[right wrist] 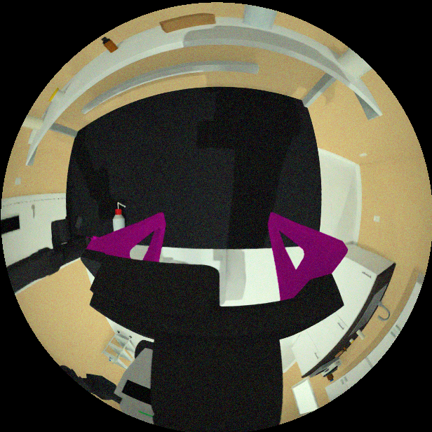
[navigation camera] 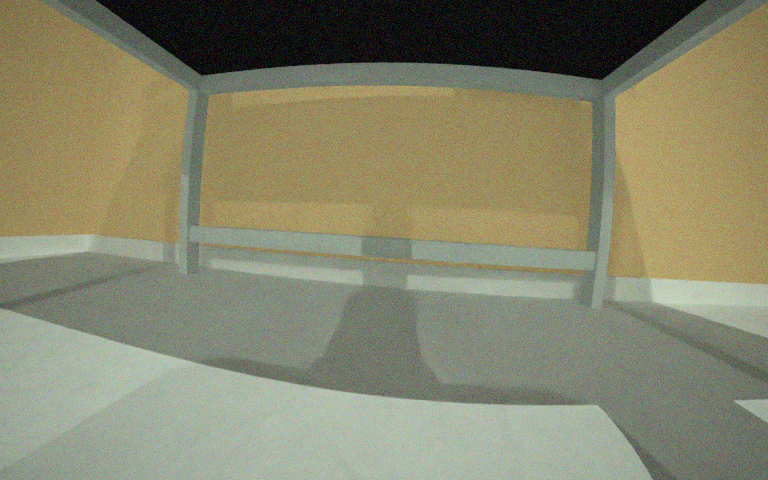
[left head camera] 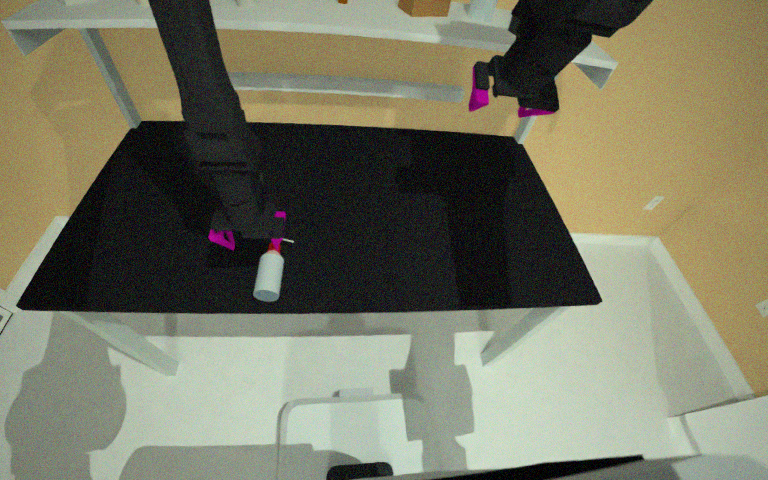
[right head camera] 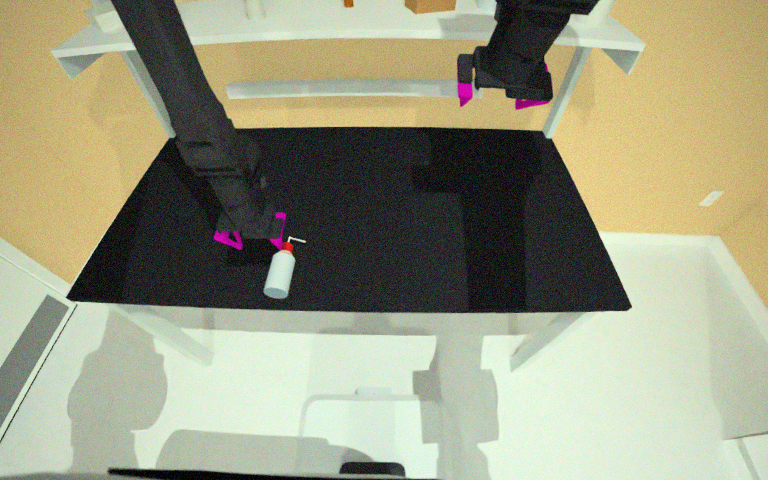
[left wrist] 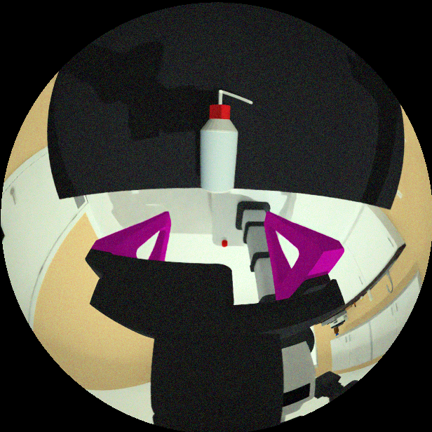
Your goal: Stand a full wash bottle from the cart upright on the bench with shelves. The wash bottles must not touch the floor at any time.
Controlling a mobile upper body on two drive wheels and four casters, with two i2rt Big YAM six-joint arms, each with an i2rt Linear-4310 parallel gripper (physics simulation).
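Places are measured from the left arm's base along level axes (x ahead, y left, z up), in millimetres.
Pixels of known places: left gripper, fingertip midpoint: [left head camera: 255, 247] [right head camera: 261, 247]; right gripper, fingertip midpoint: [left head camera: 494, 111] [right head camera: 488, 104].
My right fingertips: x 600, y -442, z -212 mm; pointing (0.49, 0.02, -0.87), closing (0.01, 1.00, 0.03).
Observation:
For each thing: its top centre in the pictures, then the offset to it from my right fingertips. "spot": a spot on its surface instead. Level surfaces: height alone.
- white wash bottle, middle of its top: [left head camera: 273, 257] [right head camera: 283, 256] 64 mm back, 433 mm left, 372 mm down
- bench, its level: 436 mm down
- brown box, surface spot: [right head camera: 430, 4] [left head camera: 425, 8] spot: 407 mm ahead, 67 mm left, 40 mm up
- back leg, surface spot: [navigation camera: 192, 169] spot: 520 mm ahead, 983 mm left, 814 mm down
A white wash bottle [left head camera: 268, 277] [right head camera: 279, 274] [left wrist: 218, 160] [right wrist: 118, 221] with a red cap and bent spout stands upright on the black top of the bench [left head camera: 368, 254] [right head camera: 368, 254] [left wrist: 300, 125] [right wrist: 200, 190], near its front edge. Its fill level cannot be told. My left gripper [left head camera: 253, 243] [right head camera: 258, 245] [left wrist: 217, 217] is open and empty, over the bench beside the bottle's top; one fingertip overlaps the cap in the left head view. The bottle is not between its fingers. My right gripper [left head camera: 499, 111] [right head camera: 491, 105] [right wrist: 216, 217] is open and empty, high over the bench's right part.
A raised shelf [left head camera: 339, 22] [right head camera: 317, 31] [right wrist: 150, 47] spans the back of the bench. It carries a brown box [left head camera: 424, 6] [right head camera: 430, 4] [right wrist: 187, 22] and a small amber bottle [right wrist: 110, 45]. A back leg [navigation camera: 192, 169] and a low crossbar [navigation camera: 283, 240] show under the bench.

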